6 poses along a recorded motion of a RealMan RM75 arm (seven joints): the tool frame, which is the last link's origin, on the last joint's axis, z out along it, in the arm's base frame.
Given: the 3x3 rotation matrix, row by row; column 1 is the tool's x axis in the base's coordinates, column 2 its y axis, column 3 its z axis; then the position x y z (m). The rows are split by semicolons.
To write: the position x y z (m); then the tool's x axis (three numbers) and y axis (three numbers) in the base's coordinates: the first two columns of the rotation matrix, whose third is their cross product. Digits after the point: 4 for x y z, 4 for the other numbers.
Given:
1: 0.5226, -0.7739, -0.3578; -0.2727, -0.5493, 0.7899; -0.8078, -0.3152, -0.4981; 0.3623, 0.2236, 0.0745
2: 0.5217, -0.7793, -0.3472; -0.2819, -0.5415, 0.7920; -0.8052, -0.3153, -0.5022; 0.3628, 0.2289, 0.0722
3: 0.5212, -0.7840, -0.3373; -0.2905, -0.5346, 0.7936; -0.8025, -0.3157, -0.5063; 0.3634, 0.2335, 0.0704
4: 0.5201, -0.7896, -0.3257; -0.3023, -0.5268, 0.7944; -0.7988, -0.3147, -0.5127; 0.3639, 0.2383, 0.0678
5: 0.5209, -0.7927, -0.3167; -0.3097, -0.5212, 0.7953; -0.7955, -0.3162, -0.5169; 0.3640, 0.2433, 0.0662
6: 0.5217, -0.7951, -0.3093; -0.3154, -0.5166, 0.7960; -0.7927, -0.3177, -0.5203; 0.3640, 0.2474, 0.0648
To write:
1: 0.3623, 0.2236, 0.0745, 0.5226, -0.2727, -0.8078, -0.7739, -0.5493, -0.3152
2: 0.3628, 0.2289, 0.0722, 0.5217, -0.2819, -0.8052, -0.7793, -0.5415, -0.3153
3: 0.3634, 0.2335, 0.0704, 0.5212, -0.2905, -0.8025, -0.7840, -0.5346, -0.3157
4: 0.3639, 0.2383, 0.0678, 0.5201, -0.3023, -0.7988, -0.7896, -0.5268, -0.3147
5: 0.3640, 0.2433, 0.0662, 0.5209, -0.3097, -0.7955, -0.7927, -0.5212, -0.3162
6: 0.3640, 0.2474, 0.0648, 0.5217, -0.3154, -0.7927, -0.7951, -0.5166, -0.3177
